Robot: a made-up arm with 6 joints. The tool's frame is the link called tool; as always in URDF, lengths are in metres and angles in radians. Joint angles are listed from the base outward.
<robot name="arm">
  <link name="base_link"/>
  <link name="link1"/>
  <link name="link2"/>
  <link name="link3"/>
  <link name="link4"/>
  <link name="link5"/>
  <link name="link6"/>
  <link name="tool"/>
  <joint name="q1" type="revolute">
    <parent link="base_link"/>
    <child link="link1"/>
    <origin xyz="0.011 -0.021 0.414"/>
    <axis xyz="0 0 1"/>
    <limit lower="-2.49" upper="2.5"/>
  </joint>
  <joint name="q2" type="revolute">
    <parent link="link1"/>
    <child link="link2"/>
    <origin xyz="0.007 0.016 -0.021" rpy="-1.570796 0 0"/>
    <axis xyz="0 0 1"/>
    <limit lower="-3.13" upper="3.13"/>
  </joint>
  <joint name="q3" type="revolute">
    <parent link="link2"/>
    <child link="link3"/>
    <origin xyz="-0.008 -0.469 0.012" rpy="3.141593 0 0"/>
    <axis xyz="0 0 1"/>
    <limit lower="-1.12" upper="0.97"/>
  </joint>
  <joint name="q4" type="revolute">
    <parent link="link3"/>
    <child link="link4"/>
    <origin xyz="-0.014 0.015 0.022" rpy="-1.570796 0 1.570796"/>
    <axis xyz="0 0 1"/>
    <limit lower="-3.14" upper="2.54"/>
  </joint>
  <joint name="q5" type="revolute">
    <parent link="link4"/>
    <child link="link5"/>
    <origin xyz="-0.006 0.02 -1.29" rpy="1.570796 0 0"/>
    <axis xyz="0 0 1"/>
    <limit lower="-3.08" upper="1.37"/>
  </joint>
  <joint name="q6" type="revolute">
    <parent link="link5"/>
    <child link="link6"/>
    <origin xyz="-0.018 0.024 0.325" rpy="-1.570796 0 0"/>
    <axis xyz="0 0 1"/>
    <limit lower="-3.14" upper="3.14"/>
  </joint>
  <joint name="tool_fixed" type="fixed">
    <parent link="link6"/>
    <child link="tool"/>
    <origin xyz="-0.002 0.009 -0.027" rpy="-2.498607 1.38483 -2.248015"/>
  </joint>
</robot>
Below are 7 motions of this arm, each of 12 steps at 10 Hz.
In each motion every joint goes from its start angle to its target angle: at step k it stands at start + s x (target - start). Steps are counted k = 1, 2, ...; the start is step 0. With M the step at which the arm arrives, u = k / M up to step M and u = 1 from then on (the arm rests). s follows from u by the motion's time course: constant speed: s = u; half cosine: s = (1 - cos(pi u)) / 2; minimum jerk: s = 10 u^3 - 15 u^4 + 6 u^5.
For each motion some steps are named. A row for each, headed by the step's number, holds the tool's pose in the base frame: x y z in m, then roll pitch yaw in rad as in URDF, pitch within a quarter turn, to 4 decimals.
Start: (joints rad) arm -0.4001 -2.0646 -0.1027 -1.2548 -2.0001 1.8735
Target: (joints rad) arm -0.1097 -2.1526 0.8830 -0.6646 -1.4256 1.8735
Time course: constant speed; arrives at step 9
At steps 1, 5, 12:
1: -0.7502 0.1547 1.3839 -2.5989 -0.0426 0.7177
5: -1.2970 0.1173 1.0294 -3.0126 -0.6172 0.9469
12: -1.6090 -0.0738 0.4458 2.3293 -0.9548 1.8656

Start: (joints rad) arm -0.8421 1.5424 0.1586 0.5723 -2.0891 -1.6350
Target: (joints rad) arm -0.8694 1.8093 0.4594 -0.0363 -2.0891 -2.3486
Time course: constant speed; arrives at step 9
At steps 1, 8, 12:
1: 0.3932 -0.8473 -0.8134 -1.5154 -0.4576 2.5954
8: 0.2725 -0.7970 -0.9282 -1.0556 -0.3306 2.1105
12: 0.2580 -0.7838 -0.9449 -0.9932 -0.3152 2.0450

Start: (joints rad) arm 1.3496 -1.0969 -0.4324 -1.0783 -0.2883 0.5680
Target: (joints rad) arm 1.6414 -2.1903 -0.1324 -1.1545 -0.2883 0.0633
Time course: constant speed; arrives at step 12
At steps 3, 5, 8, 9, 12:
3: 0.1787 0.4017 1.4183 0.1776 -0.6774 1.6868
5: 0.1302 0.1634 1.5145 0.1527 -0.8931 1.8333
8: 0.1010 -0.2320 1.5452 -0.1065 -1.1841 2.2701
9: 0.1042 -0.3657 1.5236 -0.3355 -1.2544 2.5567
12: 0.1518 -0.7433 1.3639 -1.3538 -1.2308 -2.5418

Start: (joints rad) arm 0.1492 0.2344 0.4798 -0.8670 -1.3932 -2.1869
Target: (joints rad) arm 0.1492 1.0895 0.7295 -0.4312 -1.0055 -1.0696
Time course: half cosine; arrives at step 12
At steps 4, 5, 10, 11, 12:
4: 1.5103 -0.0065 0.7355 2.9484 0.6180 1.4367
5: 1.5448 -0.0114 0.6319 2.8567 0.6965 1.4400
10: 1.6004 -0.0410 0.1181 2.4500 1.0894 1.5539
11: 1.5965 -0.0442 0.0712 2.4199 1.1245 1.5763
12: 1.5948 -0.0454 0.0552 2.4101 1.1364 1.5846

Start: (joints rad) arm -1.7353 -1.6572 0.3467 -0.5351 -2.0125 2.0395
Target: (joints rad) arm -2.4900 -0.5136 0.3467 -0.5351 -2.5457 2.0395
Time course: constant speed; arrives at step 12
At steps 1, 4, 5, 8, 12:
1: -0.0774 0.7633 1.6175 -2.4637 0.0040 -1.3278
4: -0.0810 0.4254 1.7809 -2.3380 0.3912 -1.5047
5: -0.1145 0.3125 1.8112 -2.2900 0.5196 -1.5465
8: -0.3036 0.0103 1.8253 -2.0763 0.8931 -1.5809
12: -0.7012 -0.2270 1.6660 -1.1424 1.2400 -0.9433

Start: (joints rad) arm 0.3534 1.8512 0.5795 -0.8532 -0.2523 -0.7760
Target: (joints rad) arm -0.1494 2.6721 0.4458 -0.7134 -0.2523 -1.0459
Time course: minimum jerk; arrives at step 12
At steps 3, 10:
3: 0.5291 -0.0468 -1.0609 -3.0086 1.2418 2.2175
10: -0.6737 -0.1395 -0.9390 -1.8966 0.5960 2.6418

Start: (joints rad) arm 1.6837 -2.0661 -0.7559 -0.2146 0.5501 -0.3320
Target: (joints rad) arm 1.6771 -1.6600 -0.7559 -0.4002 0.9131 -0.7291
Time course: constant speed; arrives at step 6
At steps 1, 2, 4, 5, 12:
1: 0.2783 0.0783 1.3864 2.3806 -1.3612 -0.3097
2: 0.2678 0.1515 1.3773 2.3703 -1.3529 -0.2142
4: 0.2472 0.2942 1.3426 2.3696 -1.3232 -0.0511
5: 0.2371 0.3630 1.3173 2.3827 -1.3026 0.0125
12: 0.2273 0.4296 1.2868 2.4044 -1.2790 0.0640

